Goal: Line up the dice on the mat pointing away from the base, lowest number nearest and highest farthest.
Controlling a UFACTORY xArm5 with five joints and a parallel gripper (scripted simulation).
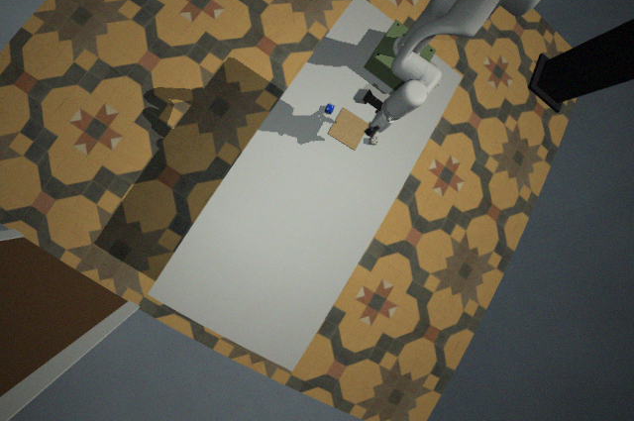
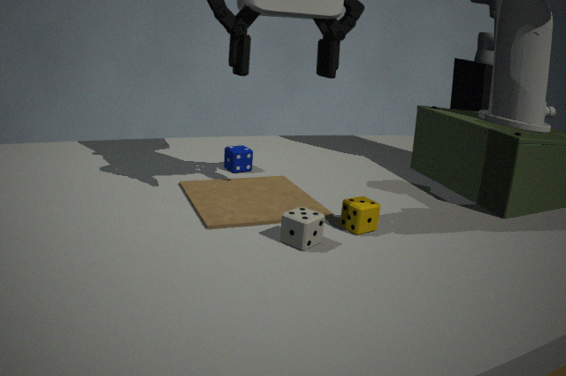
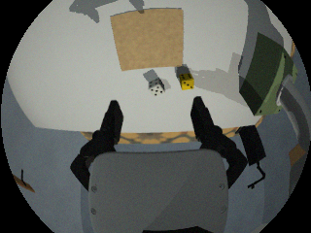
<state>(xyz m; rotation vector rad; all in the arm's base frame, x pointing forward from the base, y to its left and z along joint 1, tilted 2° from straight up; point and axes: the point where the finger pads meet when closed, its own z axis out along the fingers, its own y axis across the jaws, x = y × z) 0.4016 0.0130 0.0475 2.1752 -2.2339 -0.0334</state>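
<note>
Now: hand 170 mm to the left of the blue die, 140 mm above it and 10 mm past it. Round my hand: white die (140 mm below, 70 mm to the left); yellow die (140 mm below, 70 mm behind, 60 mm to the left); tan mat (160 mm below, 50 mm to the right, 10 mm ahead).
</note>
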